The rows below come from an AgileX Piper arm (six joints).
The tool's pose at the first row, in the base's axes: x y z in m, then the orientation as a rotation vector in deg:
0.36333 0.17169 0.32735 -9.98 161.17 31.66
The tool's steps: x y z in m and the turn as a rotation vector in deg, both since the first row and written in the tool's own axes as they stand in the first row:
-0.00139 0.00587 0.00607 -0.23 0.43 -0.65
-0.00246 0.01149 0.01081 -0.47 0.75 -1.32
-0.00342 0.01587 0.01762 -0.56 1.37 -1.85
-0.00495 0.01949 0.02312 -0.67 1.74 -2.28
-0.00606 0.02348 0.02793 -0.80 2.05 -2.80
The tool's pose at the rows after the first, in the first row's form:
0.36512 0.17953 0.32441 -11.07 161.37 31.87
0.36633 0.18660 0.32248 -12.16 161.46 32.08
0.36813 0.19332 0.31823 -13.13 161.90 32.12
0.37029 0.19888 0.31505 -13.88 162.11 32.20
0.37183 0.20448 0.31249 -14.74 162.24 32.29

